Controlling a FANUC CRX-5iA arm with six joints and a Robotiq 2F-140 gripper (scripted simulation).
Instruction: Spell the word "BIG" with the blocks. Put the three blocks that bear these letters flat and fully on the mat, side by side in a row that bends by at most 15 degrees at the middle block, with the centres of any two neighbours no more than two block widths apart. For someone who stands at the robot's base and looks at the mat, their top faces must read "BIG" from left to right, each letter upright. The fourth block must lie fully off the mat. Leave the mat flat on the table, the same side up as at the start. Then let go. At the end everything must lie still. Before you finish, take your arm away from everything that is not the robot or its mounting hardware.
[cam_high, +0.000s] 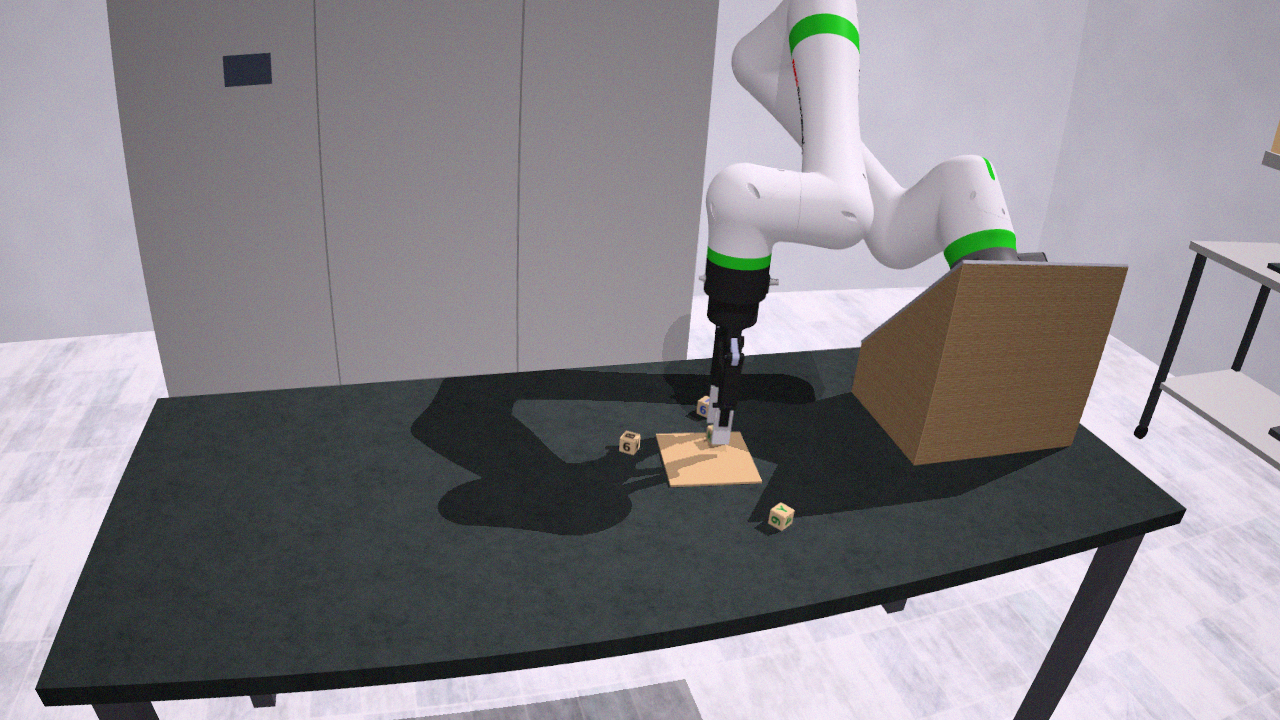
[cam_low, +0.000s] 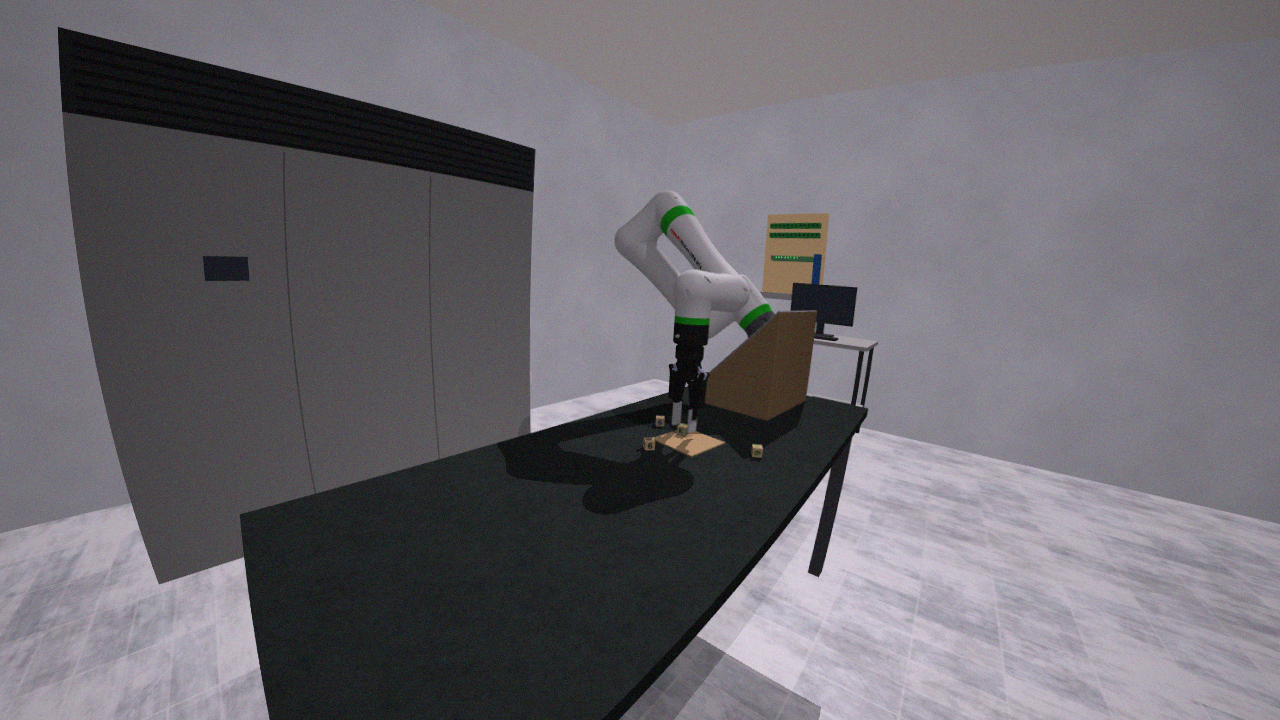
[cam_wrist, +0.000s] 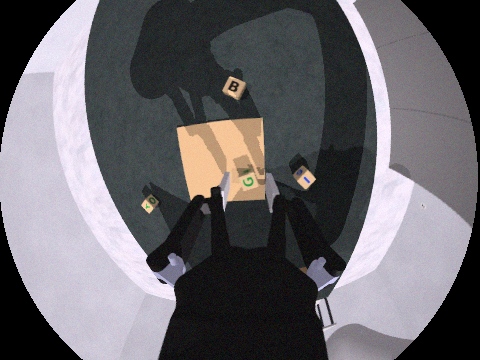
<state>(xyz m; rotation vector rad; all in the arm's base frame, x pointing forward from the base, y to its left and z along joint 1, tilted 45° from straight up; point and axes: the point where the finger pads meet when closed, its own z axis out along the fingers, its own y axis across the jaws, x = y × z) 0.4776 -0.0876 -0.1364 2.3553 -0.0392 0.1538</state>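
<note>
The tan mat lies 2 cm ahead of my hand, 4 cm to the left of it and 5 cm below it.
</note>
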